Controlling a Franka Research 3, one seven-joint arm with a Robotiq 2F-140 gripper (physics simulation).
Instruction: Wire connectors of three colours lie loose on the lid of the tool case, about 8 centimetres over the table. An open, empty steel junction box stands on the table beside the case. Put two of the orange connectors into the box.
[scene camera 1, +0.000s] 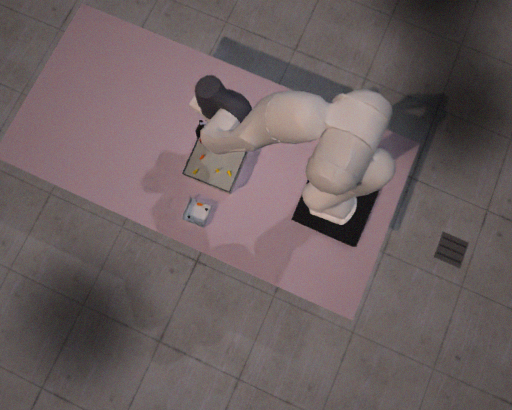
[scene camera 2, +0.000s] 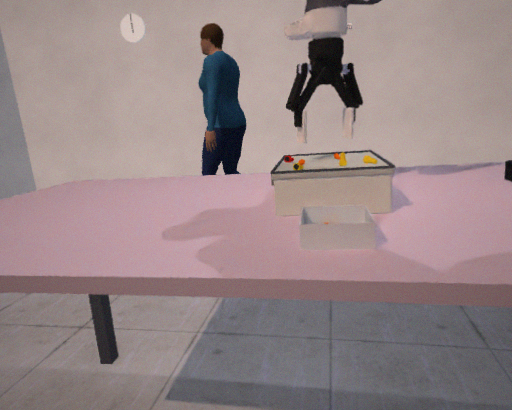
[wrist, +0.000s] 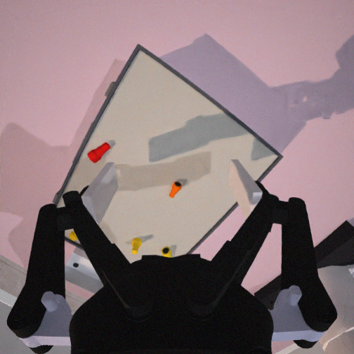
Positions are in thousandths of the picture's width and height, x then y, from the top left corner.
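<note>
Scene camera 2 has the gripper (scene camera 2: 636, 343), along with a steel junction box (scene camera 2: 688, 555) and a tool case (scene camera 2: 630, 445). In the wrist view there's the gripper (wrist: 487, 490) again, plus the steel junction box (wrist: 222, 764) and the tool case (wrist: 456, 363). And scene camera 1 shows the tool case (scene camera 1: 403, 426).
</note>
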